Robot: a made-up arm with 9 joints. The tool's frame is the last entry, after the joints. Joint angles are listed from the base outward. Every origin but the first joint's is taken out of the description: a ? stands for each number. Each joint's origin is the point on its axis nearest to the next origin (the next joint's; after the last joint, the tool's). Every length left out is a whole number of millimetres.
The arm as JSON. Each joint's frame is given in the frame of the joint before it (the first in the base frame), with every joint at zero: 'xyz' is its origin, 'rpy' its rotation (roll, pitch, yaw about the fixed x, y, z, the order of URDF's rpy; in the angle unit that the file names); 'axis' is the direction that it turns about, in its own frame. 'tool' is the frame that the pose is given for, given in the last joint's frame.
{
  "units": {
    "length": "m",
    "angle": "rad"
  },
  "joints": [
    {
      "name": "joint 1",
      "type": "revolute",
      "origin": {
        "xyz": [
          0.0,
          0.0,
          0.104
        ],
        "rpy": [
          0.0,
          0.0,
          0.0
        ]
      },
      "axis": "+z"
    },
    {
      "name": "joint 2",
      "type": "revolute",
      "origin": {
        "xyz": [
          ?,
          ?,
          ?
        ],
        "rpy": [
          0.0,
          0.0,
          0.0
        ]
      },
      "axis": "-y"
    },
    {
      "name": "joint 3",
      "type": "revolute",
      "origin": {
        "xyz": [
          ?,
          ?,
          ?
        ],
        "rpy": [
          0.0,
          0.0,
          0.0
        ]
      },
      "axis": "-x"
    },
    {
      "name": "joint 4",
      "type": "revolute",
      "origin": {
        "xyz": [
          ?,
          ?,
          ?
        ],
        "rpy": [
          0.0,
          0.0,
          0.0
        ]
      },
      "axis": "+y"
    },
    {
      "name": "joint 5",
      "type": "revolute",
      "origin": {
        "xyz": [
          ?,
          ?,
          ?
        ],
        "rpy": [
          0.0,
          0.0,
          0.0
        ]
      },
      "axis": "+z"
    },
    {
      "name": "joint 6",
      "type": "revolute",
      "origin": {
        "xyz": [
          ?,
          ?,
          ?
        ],
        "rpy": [
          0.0,
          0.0,
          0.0
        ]
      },
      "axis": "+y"
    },
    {
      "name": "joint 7",
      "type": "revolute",
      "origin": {
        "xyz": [
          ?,
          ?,
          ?
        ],
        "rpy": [
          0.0,
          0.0,
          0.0
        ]
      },
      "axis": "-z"
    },
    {
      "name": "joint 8",
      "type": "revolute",
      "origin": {
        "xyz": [
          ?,
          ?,
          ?
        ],
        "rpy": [
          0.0,
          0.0,
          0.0
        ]
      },
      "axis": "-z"
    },
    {
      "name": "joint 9",
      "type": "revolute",
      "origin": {
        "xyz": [
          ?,
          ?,
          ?
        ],
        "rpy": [
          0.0,
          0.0,
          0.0
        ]
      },
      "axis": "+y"
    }
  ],
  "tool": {
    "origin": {
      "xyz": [
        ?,
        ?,
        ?
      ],
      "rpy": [
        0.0,
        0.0,
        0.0
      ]
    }
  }
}
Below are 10 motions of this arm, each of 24 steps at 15 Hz.
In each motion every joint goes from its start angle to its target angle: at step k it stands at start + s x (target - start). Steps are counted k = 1, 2, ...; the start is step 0. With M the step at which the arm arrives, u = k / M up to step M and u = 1 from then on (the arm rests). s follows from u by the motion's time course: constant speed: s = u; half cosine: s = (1 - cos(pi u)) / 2; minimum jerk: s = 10 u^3 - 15 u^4 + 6 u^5.
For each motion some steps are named. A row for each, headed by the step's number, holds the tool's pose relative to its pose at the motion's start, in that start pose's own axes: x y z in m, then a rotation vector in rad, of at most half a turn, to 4 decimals.
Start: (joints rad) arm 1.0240 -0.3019 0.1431 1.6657 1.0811 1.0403 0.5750 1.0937 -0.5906
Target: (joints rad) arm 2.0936 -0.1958 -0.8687 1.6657 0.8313 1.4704 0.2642 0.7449 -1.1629
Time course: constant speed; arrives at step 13
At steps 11, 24:
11: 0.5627 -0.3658 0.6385 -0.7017 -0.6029 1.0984
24: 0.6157 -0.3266 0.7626 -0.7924 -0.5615 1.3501

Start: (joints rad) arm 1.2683 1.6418 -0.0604 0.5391 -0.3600 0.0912 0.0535 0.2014 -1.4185
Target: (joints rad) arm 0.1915 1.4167 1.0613 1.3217 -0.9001 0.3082 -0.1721 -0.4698 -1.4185
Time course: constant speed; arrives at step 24
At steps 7, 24:
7: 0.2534 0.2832 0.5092 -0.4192 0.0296 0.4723
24: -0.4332 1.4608 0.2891 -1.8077 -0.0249 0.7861

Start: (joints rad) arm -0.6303 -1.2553 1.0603 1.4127 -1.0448 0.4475 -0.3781 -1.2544 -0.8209
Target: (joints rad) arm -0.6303 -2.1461 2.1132 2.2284 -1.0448 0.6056 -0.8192 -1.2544 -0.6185
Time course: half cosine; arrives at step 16
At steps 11, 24:
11: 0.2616 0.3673 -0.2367 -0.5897 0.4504 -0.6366
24: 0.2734 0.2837 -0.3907 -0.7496 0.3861 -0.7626

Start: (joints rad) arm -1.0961 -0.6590 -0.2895 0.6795 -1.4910 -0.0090 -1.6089 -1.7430 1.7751
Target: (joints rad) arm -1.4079 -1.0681 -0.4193 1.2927 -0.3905 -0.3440 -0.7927 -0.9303 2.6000
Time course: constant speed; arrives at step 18
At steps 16, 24:
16: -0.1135 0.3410 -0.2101 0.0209 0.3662 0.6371
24: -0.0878 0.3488 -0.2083 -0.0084 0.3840 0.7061

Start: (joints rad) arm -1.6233 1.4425 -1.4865 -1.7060 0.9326 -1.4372 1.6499 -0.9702 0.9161
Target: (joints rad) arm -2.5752 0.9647 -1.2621 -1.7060 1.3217 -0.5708 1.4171 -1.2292 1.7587
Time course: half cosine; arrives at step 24
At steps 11, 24:
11: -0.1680 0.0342 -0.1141 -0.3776 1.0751 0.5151
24: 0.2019 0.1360 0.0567 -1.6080 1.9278 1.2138

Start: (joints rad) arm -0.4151 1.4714 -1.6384 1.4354 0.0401 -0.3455 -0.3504 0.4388 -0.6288
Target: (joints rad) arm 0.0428 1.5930 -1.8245 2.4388 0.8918 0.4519 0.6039 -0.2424 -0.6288
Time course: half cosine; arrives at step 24
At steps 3, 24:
3: -0.0074 -0.0131 -0.0006 0.0357 0.0721 0.0279
24: 0.5036 -0.2869 -0.2601 0.5187 1.6977 1.2387

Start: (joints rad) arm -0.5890 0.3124 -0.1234 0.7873 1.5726 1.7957 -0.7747 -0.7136 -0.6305
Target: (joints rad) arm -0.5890 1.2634 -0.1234 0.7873 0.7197 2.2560 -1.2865 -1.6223 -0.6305
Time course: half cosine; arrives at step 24
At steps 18, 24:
18: 0.2365 -0.0729 -0.3775 0.1252 -0.8433 0.7276
24: 0.2776 -0.1471 -0.4028 0.0233 -0.9002 0.9525

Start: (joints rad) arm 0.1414 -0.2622 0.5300 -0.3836 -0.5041 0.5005 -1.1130 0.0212 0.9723
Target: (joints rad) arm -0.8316 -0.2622 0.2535 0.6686 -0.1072 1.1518 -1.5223 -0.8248 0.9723
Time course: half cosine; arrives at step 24
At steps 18, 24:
18: -0.4256 0.7562 0.4200 0.6079 -0.5310 1.7387
24: -0.4835 0.7748 0.5504 0.6775 -0.9323 1.9286

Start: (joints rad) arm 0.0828 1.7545 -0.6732 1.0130 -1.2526 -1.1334 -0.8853 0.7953 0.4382
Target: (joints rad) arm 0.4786 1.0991 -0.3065 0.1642 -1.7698 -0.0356 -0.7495 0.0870 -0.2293
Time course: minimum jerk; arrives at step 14
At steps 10, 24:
10: -0.6856 0.2264 0.4661 0.1876 0.4752 -0.1864
24: -0.7012 0.3127 0.5821 0.2884 0.4958 -0.2314

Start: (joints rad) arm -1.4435 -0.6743 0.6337 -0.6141 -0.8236 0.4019 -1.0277 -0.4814 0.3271
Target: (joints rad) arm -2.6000 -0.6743 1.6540 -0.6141 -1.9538 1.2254 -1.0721 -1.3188 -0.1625
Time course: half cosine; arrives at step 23
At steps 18, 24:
18: 0.9286 0.4745 0.4455 0.3590 -0.7066 -0.5857
24: 1.0521 0.4144 0.4771 0.3116 -0.8174 -0.6383

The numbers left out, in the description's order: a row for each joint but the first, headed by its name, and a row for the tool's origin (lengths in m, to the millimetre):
joint 2: -0.02 -0.029 0.0
joint 3: -0.365 0.0 -0.111
joint 4: 0.0 -0.08 0.362
joint 5: 0.089 0.0 0.002
joint 6: 0.006 -0.276 0.0
joint 7: -0.3 0.0 -0.409
joint 8: -0.047 -0.389 0.0
joint 9: -0.073 0.053 0.0
tool: 0.123 0.0 -0.077

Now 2 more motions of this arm.
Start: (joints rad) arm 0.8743 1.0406 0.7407 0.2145 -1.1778 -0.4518 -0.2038 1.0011 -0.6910
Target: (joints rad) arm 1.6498 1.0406 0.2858 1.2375 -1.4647 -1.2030 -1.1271 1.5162 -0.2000
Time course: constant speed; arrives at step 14
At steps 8, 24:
8: -0.0005 0.3659 -0.3804 0.2445 0.3868 0.6076
24: -0.3461 0.7995 -0.4533 0.6952 0.5856 1.1103

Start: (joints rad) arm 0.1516 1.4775 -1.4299 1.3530 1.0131 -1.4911 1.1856 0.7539 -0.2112
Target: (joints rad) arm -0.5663 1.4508 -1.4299 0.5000 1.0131 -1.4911 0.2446 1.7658 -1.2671
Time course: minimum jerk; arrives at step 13
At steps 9, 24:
9: 0.0206 0.9112 0.4481 0.7448 -1.3110 0.3588
24: -0.1576 1.0336 0.5537 0.9410 -1.5531 0.4141

